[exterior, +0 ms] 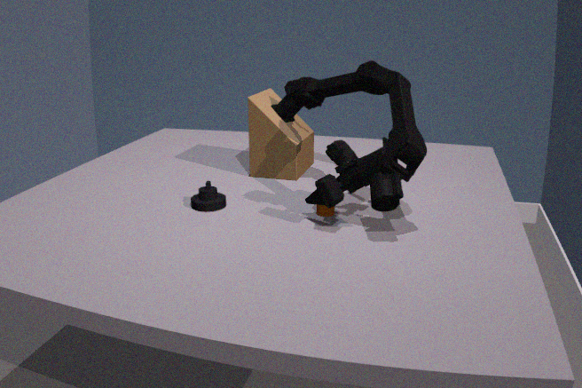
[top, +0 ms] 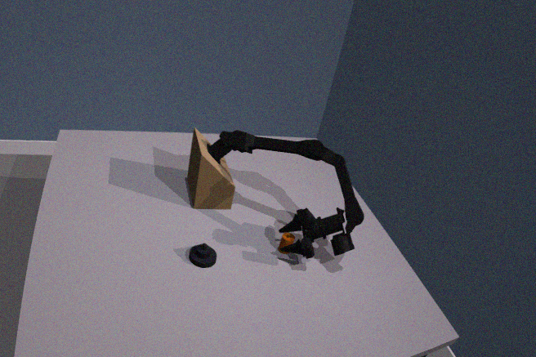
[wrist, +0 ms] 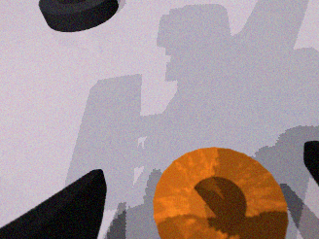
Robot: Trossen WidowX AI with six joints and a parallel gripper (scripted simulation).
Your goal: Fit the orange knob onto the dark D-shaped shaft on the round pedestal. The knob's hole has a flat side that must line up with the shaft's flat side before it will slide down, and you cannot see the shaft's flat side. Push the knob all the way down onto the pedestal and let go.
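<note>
My gripper tip is now 20 mm to the right of the orange knob and 10 mm above it. The rest, counted from my gripper tip: dark round pedestal 250 mm to the right, 60 mm ahead, 10 mm below.
</note>
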